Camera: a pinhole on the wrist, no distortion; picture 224 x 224 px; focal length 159.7 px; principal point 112.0 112.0 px. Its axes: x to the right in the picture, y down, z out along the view. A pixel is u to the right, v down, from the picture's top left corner.
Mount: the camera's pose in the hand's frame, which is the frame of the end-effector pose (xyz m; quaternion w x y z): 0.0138 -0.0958 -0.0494 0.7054 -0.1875 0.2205 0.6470
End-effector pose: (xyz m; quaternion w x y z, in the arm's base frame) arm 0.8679 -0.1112 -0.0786 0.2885 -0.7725 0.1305 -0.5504
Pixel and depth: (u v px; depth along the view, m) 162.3 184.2 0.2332
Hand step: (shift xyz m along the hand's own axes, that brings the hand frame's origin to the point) -0.0704 0.1031 0.1062
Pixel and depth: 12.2 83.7 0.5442
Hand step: 0.1248 -0.0878 0.5899
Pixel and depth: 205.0 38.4 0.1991
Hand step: 0.1264 0.1014 0.0502
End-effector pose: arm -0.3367 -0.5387 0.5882 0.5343 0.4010 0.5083 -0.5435
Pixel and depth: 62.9 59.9 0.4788
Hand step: 0.1924 0.0308 0.4274
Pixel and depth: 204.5 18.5 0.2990
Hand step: 0.2199 0.1962 0.1000
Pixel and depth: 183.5 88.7 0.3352
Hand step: 0.0953 0.2086 0.1455
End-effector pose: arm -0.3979 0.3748 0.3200 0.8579 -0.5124 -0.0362 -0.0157
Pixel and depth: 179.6 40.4 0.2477
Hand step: 0.1482 0.1172 0.0964
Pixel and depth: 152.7 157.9 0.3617
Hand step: -0.0589 0.1892 0.2028
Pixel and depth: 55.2 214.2 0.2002
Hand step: -0.1047 -0.0330 0.1593
